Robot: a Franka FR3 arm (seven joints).
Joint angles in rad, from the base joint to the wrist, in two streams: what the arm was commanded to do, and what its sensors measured. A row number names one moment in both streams.
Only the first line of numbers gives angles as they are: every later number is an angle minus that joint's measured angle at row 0.
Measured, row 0: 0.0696 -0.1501 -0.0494 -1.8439 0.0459 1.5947 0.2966
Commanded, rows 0 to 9: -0.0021 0.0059 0.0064 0.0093 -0.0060 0.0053 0.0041; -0.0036 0.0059 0.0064 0.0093 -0.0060 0.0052 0.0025; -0.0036 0.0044 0.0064 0.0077 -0.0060 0.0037 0.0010; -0.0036 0.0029 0.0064 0.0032 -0.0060 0.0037 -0.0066; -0.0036 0.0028 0.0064 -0.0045 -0.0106 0.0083 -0.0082; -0.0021 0.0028 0.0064 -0.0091 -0.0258 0.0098 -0.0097; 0.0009 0.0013 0.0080 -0.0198 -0.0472 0.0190 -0.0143; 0.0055 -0.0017 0.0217 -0.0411 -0.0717 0.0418 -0.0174; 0.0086 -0.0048 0.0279 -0.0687 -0.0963 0.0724 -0.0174; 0.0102 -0.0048 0.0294 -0.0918 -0.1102 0.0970 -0.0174
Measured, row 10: 0.0014 0.0047 0.0103 -0.0173 -0.0535 0.0184 -0.0092
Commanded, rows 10 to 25: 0.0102 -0.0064 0.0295 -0.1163 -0.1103 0.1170 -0.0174; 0.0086 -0.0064 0.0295 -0.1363 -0.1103 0.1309 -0.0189; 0.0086 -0.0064 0.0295 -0.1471 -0.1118 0.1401 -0.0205; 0.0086 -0.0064 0.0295 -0.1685 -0.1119 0.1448 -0.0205; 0.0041 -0.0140 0.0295 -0.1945 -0.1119 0.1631 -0.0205; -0.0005 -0.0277 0.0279 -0.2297 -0.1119 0.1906 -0.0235; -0.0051 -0.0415 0.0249 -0.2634 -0.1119 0.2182 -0.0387; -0.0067 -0.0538 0.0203 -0.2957 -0.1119 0.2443 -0.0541; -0.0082 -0.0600 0.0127 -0.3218 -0.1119 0.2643 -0.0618; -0.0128 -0.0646 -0.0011 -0.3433 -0.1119 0.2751 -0.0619; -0.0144 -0.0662 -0.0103 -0.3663 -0.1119 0.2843 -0.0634; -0.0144 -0.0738 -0.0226 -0.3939 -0.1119 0.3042 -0.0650; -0.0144 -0.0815 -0.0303 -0.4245 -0.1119 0.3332 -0.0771; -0.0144 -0.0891 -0.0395 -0.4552 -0.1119 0.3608 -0.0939; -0.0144 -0.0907 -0.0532 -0.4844 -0.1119 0.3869 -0.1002; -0.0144 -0.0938 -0.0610 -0.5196 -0.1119 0.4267 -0.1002
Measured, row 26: -0.0100 -0.0429 -0.0415 -0.4028 -0.1072 0.3283 -0.0759
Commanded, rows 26 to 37: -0.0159 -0.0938 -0.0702 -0.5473 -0.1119 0.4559 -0.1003; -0.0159 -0.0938 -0.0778 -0.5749 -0.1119 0.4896 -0.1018; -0.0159 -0.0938 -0.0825 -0.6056 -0.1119 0.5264 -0.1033; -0.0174 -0.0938 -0.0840 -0.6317 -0.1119 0.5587 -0.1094; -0.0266 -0.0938 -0.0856 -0.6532 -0.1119 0.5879 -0.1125; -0.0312 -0.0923 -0.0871 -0.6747 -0.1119 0.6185 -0.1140; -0.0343 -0.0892 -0.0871 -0.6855 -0.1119 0.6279 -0.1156; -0.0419 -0.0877 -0.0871 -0.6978 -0.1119 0.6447 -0.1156; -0.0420 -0.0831 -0.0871 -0.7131 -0.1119 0.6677 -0.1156; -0.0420 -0.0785 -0.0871 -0.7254 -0.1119 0.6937 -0.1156; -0.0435 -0.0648 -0.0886 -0.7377 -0.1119 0.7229 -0.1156; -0.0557 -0.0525 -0.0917 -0.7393 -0.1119 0.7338 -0.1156
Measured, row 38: -0.0329 -0.0535 -0.0880 -0.7007 -0.1072 0.6768 -0.0996
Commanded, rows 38 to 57: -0.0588 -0.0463 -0.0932 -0.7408 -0.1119 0.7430 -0.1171; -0.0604 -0.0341 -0.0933 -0.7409 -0.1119 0.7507 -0.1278; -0.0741 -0.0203 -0.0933 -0.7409 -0.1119 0.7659 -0.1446; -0.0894 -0.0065 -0.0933 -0.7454 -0.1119 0.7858 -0.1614; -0.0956 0.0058 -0.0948 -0.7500 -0.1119 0.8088 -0.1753; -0.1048 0.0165 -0.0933 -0.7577 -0.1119 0.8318 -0.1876; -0.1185 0.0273 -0.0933 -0.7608 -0.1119 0.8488 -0.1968; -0.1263 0.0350 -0.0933 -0.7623 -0.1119 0.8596 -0.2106; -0.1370 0.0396 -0.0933 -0.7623 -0.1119 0.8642 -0.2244; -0.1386 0.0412 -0.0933 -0.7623 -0.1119 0.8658 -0.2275; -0.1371 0.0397 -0.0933 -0.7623 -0.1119 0.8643 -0.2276; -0.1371 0.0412 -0.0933 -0.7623 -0.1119 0.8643 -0.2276; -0.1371 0.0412 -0.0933 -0.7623 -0.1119 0.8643 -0.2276; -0.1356 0.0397 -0.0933 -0.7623 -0.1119 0.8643 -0.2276; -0.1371 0.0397 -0.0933 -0.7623 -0.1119 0.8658 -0.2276; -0.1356 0.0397 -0.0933 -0.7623 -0.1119 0.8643 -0.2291; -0.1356 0.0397 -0.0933 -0.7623 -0.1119 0.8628 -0.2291; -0.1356 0.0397 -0.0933 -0.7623 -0.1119 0.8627 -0.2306; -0.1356 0.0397 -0.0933 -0.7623 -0.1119 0.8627 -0.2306; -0.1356 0.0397 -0.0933 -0.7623 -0.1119 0.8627 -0.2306
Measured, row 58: -0.1224 0.0404 -0.0964 -0.7434 -0.1072 0.8424 -0.2121
